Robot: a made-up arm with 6 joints.
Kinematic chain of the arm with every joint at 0, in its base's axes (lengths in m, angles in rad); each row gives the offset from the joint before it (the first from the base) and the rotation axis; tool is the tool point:
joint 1: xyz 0 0 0.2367 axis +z
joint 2: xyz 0 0 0 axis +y
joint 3: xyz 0 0 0.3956 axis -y
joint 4: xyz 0 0 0 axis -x
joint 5: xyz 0.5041 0 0 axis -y
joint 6: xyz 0 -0.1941 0 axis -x
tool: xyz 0 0 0
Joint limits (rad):
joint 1: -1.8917..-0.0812
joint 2: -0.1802..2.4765
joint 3: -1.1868..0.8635
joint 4: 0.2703..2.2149
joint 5: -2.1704..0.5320
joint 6: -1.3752..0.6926
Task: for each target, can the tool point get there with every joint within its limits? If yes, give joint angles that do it. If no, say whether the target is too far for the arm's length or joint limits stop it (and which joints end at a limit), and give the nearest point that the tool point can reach.
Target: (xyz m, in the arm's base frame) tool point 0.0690 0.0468 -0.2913
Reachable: yes | joints -0.7630 1.9057 -0.7313 2.0038 -0.1128 -0.3882
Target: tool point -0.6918 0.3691 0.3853
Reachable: no: joint limits stop it (at a limit: joint 2, joint 3, joint 4) | nearest point -0.2539 0.1355 0.1317 | short by 0.557 m
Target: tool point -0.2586 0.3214 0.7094
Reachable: no: joint limits stop it (at a limit: joint 1, joint 2, joint 3) | nearest point -0.1986 -0.0473 1.1053 | short by 0.544 m
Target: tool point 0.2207 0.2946 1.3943
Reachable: no: too far | nearest point 0.1600 0.1039 1.1283 | short by 0.333 m
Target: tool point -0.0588 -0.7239 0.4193
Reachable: yes | joints -1.4918 0.5645 -0.0268 0.9319 -0.2712 -0.7449
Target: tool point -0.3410 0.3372 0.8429
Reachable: no: joint limits stop it (at a limit: joint 1, joint 2, joint 3) | nearest point -0.1947 -0.0440 1.1079 | short by 0.487 m
